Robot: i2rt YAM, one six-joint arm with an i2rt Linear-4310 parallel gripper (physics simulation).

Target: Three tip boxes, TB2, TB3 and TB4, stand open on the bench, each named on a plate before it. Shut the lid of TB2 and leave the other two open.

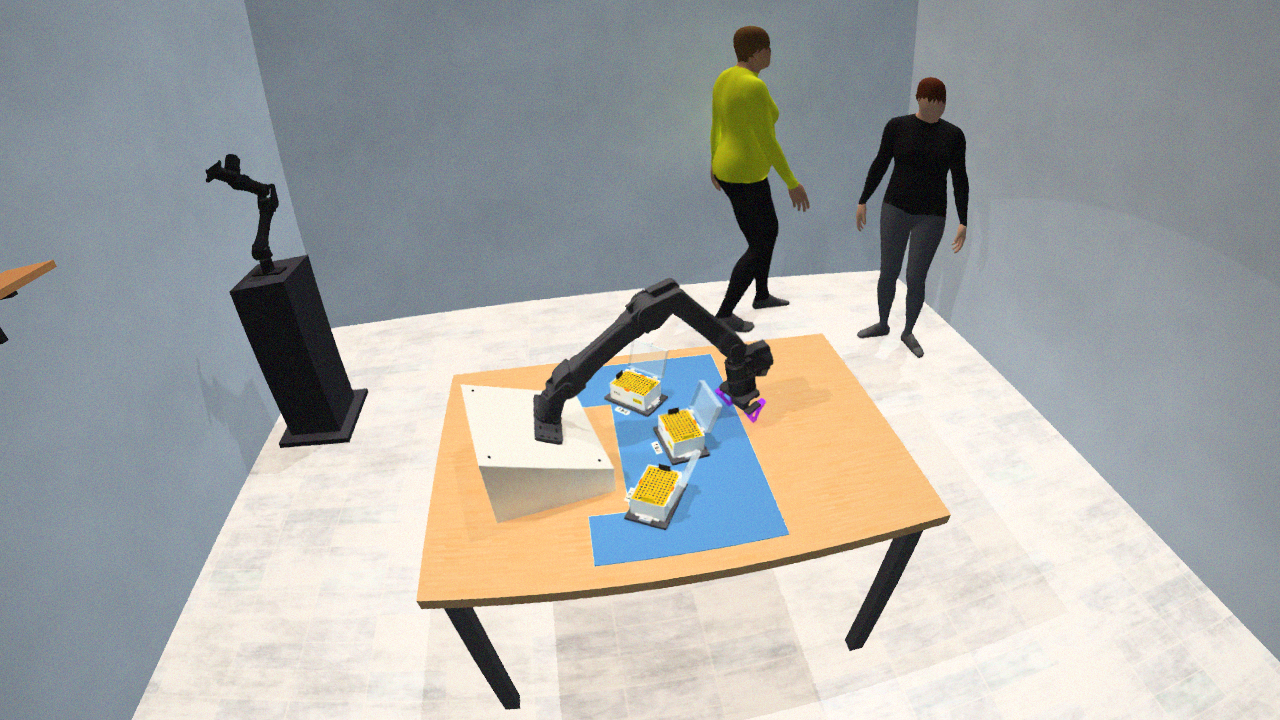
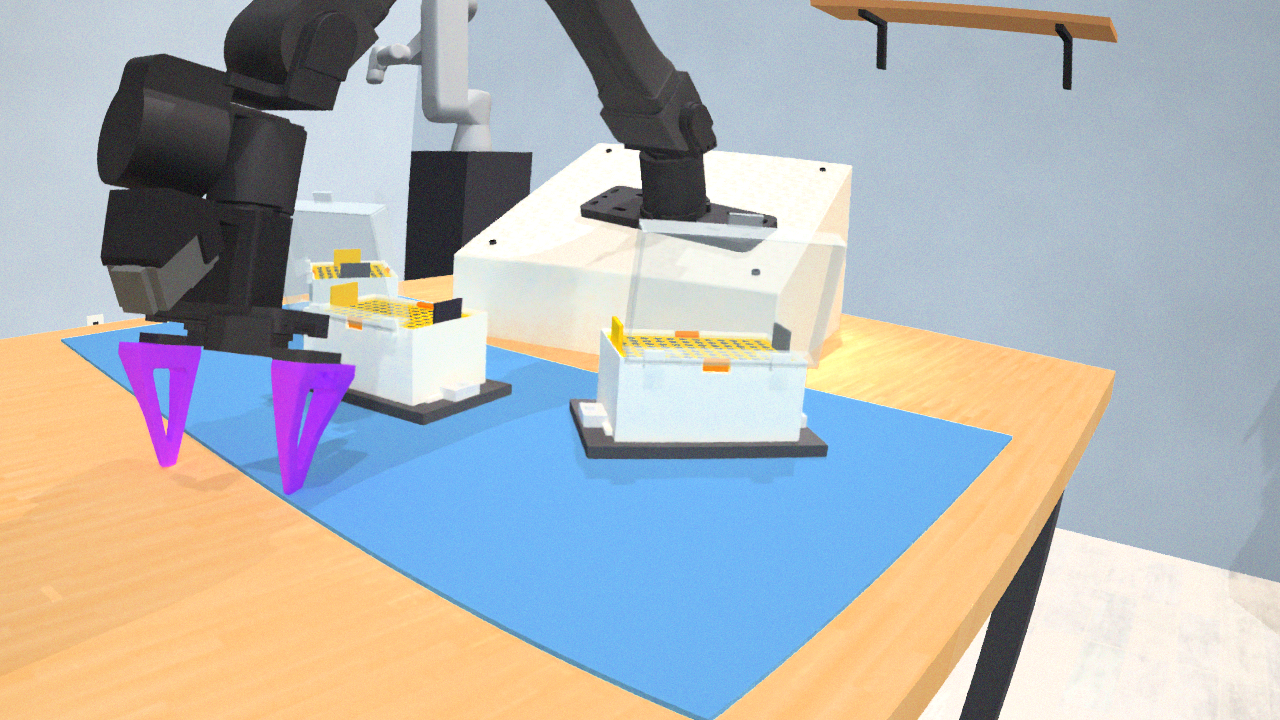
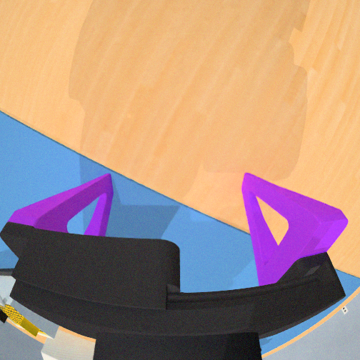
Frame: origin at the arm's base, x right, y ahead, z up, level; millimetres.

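Where they show: gripper, fingertip midpoint: [image 1: 742, 413] [image 2: 226, 479]; arm's base at its link origin: [image 1: 547, 419] [image 2: 676, 220].
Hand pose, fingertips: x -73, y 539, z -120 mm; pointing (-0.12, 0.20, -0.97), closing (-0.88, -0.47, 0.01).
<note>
Things, the pixels of their top centre, and the offset from my fingertips. "pt": a spot on its surface instead. Level surfaces: height alone.
- far box at a spot on its surface: [image 2: 353, 282] pt dz +95, dx +47, dy -132 mm
- middle box at its top centre: [image 2: 402, 301] [image 1: 676, 424] dz +68, dx +89, dy -210 mm
- middle box's lid at a spot on its surface: [image 1: 707, 407] pt dz +103, dx +78, dy -126 mm
- blue mat at its surface level: dz +2 mm
- wooden table at its surface level: dz -1 mm
Three white tip boxes with yellow racks stand on dark bases with clear lids raised: the far box [image 1: 635, 388] [image 2: 353, 282], the middle box [image 1: 682, 433] [image 2: 447, 356] and the near box [image 1: 657, 490] [image 2: 702, 398]. The small name plates are too small to read, so I cannot tell which is TB2. The middle box's lid [image 1: 707, 407] and the near box's lid [image 2: 725, 286] stand upright. My gripper [image 1: 741, 407] [image 2: 229, 477] [image 3: 177, 180] is open and empty, its purple fingers pointing down low over the mat's edge, beyond the middle box's raised lid and apart from it.
The boxes stand on a blue mat [image 1: 742, 505] [image 2: 626, 555] on the wooden table [image 1: 841, 447] [image 2: 268, 626]. The arm's white sloped base block [image 1: 528, 447] [image 2: 537, 300] stands behind the boxes. Two people [image 1: 742, 125] [image 1: 926, 170] stand beyond the table. Another arm stands on a black pedestal [image 1: 290, 349].
</note>
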